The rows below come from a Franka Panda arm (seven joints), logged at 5 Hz.
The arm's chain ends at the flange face. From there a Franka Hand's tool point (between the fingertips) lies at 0.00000 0.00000 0.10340 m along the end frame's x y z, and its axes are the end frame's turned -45 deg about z.
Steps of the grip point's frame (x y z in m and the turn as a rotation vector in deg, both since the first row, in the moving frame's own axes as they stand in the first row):
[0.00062, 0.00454, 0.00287, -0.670, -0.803, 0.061]
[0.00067, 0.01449, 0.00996, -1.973, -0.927, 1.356]
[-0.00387, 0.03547, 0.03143, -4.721, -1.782, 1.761]
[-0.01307, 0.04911, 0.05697, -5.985, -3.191, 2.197]
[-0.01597, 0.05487, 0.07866, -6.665, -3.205, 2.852]
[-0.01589, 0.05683, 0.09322, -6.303, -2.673, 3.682]
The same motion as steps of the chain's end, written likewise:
[0.00382, 0.00089, 0.00289, -1.042, -0.094, 0.061]
[0.00943, 0.00606, 0.01003, -2.051, 0.740, 1.356]
[0.01873, 0.01947, 0.03183, -4.598, 2.078, 1.761]
[0.02215, 0.03222, 0.05769, -6.488, 1.976, 2.197]
[0.02342, 0.03743, 0.07952, -6.979, 2.447, 2.852]
[0.02470, 0.03985, 0.09396, -6.347, 2.567, 3.682]

